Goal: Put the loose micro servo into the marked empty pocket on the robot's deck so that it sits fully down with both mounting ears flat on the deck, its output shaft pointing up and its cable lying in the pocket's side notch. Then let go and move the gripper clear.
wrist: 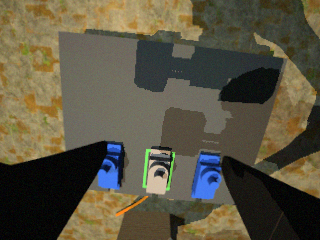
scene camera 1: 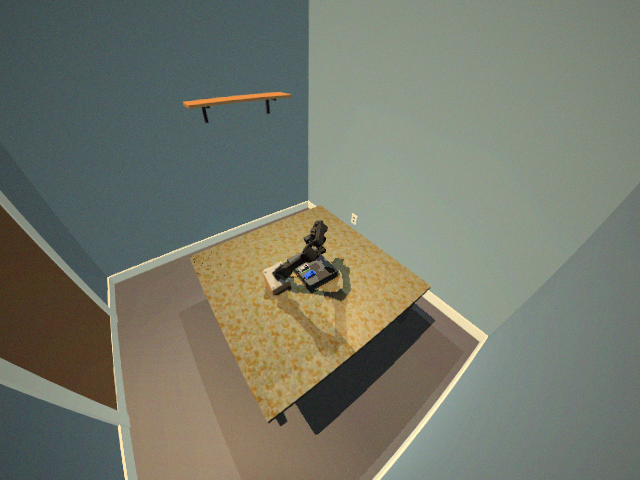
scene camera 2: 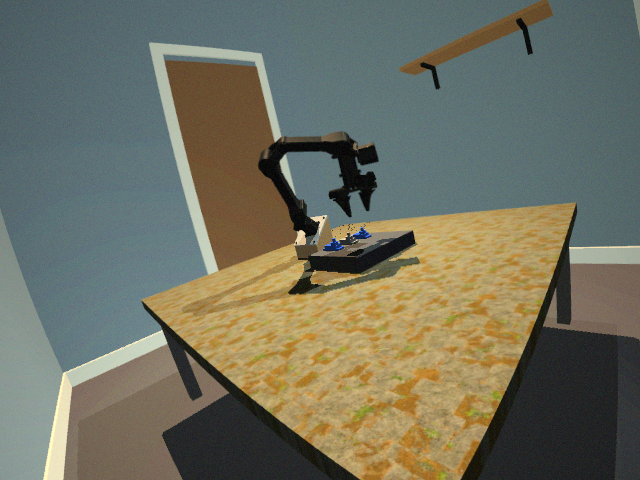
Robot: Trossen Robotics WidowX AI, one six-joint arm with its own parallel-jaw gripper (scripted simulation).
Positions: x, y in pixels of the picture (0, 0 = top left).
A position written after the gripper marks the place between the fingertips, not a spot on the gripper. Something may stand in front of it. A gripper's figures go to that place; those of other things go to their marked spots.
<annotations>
The gripper (wrist: 165, 154): 0.11 m from the lens. A grey micro servo (wrist: 159, 162) is 0.21 m from the lens. A dark grey deck (wrist: 141, 94) is 0.20 m from the lens.
</annotations>
